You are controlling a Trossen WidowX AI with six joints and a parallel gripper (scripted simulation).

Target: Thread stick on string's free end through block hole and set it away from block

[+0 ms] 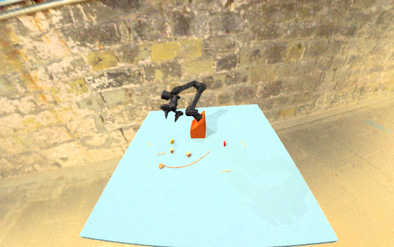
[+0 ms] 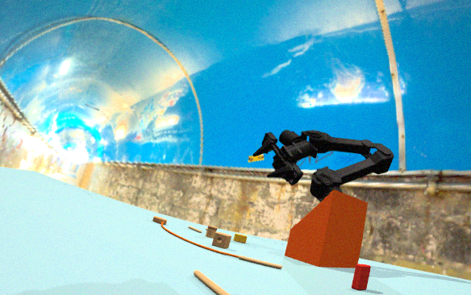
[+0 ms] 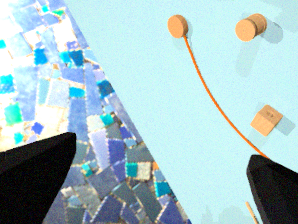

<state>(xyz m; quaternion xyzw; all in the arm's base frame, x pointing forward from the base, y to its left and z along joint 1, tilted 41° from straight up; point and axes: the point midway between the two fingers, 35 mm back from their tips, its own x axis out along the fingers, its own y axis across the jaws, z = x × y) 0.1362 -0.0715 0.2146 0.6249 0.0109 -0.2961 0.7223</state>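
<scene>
Right now my gripper tip is 12 cm short of the wooden block, 12 cm to the right of it and 23 cm above it. Round my gripper tip: round wooden button: 23 cm ahead, 6 cm to the right, 24 cm below; yellow piece: 2 cm behind, 4 cm to the right, 23 cm below; thin wooden stick: 12 cm ahead, 25 cm to the left, 24 cm below.
</scene>
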